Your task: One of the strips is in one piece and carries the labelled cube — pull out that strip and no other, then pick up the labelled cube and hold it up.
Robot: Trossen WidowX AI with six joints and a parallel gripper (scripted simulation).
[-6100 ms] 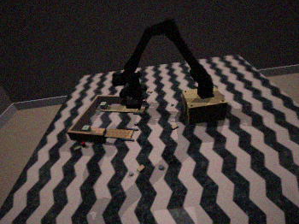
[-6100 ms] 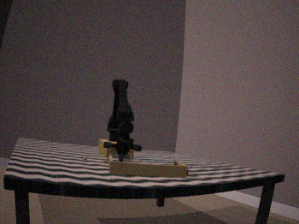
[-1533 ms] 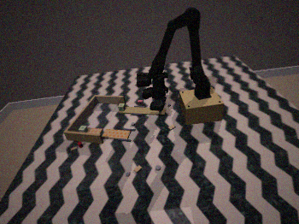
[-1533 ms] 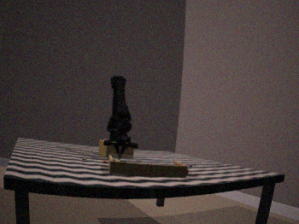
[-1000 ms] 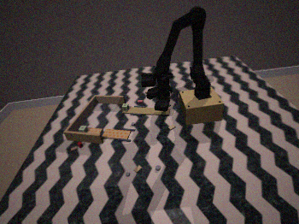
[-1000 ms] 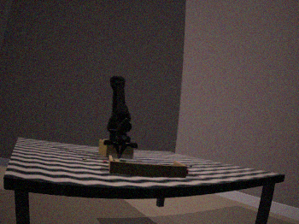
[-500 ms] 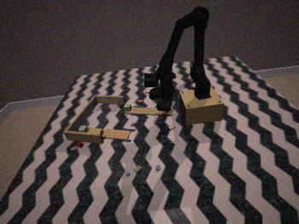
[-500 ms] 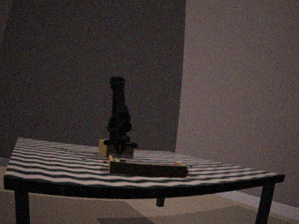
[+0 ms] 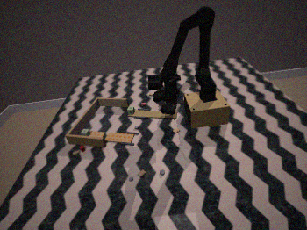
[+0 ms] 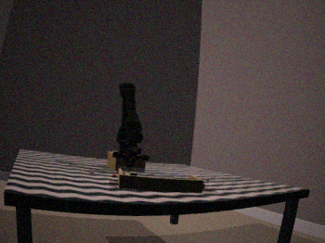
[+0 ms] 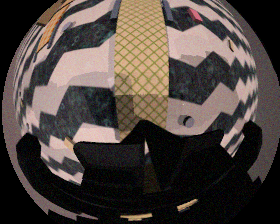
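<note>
Now: the pink block 130 mm ahead of my gripper tip and 140 mm to the right of it. From my gripper tip the other things lie so: red piece (440 mm ahead, 130 mm to the left, 10 mm above).
</note>
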